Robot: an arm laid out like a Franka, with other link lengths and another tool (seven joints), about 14 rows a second.
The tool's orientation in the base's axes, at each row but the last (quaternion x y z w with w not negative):
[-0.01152, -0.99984, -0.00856, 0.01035]
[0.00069, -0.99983, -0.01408, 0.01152]
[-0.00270, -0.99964, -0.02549, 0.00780]
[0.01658, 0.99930, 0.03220, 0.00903]
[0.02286, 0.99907, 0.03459, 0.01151]
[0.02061, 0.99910, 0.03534, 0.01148]
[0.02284, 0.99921, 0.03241, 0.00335]
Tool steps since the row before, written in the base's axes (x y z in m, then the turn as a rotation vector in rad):
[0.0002, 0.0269, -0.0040, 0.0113, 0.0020, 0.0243]
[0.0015, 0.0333, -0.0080, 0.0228, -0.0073, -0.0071]
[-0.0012, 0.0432, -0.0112, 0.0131, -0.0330, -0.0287]
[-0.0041, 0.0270, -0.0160, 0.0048, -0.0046, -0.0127]
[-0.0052, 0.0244, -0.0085, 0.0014, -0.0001, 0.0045]
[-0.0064, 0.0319, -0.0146, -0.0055, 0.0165, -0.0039]
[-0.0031, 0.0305, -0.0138, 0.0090, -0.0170, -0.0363]
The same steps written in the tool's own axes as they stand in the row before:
[0.0003, 0.0268, 0.0045, -0.0107, 0.0027, -0.0245]
[-0.0017, 0.0331, 0.0089, -0.0229, -0.0075, 0.0064]
[0.0012, 0.0426, 0.0134, -0.0137, -0.0343, 0.0268]
[0.0053, 0.0258, 0.0176, -0.0047, -0.0053, 0.0125]
[0.0065, 0.0235, 0.0100, -0.0015, 0.0003, -0.0045]
[0.0080, 0.0305, 0.0166, 0.0063, 0.0159, 0.0049]
[0.0046, 0.0294, 0.0157, -0.0096, -0.0189, 0.0352]

